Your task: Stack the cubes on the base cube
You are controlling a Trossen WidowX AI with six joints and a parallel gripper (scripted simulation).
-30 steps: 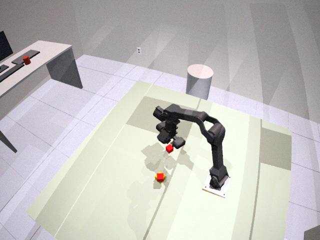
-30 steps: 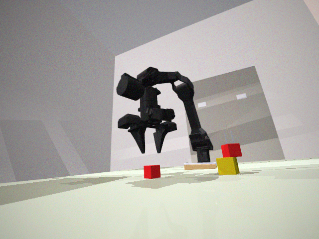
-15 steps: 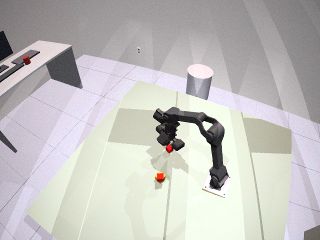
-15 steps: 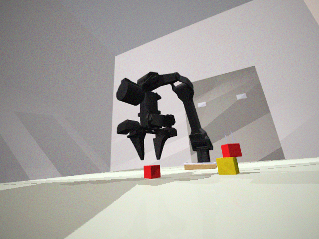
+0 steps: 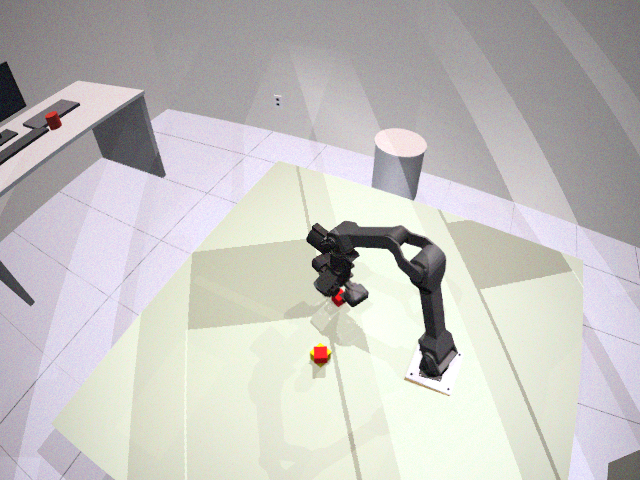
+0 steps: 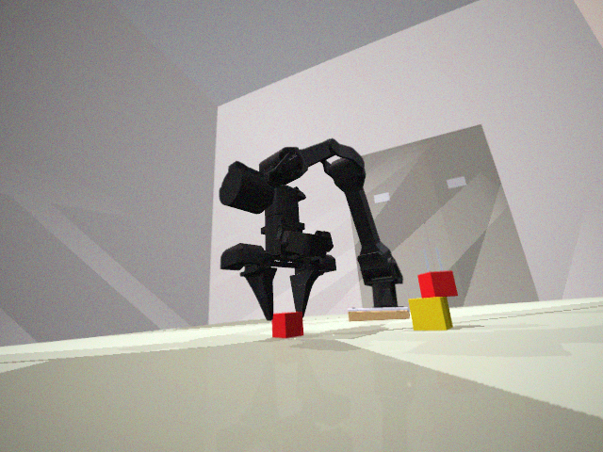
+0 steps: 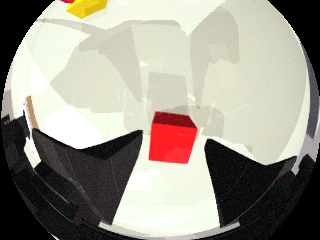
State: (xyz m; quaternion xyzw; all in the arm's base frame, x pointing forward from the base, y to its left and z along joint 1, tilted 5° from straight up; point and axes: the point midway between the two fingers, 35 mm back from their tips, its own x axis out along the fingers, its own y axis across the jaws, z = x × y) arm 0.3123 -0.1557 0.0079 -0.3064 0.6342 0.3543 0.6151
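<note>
Now: the yellow cube 200 mm to the left of my gripper tip and 10 mm behind it.
</note>
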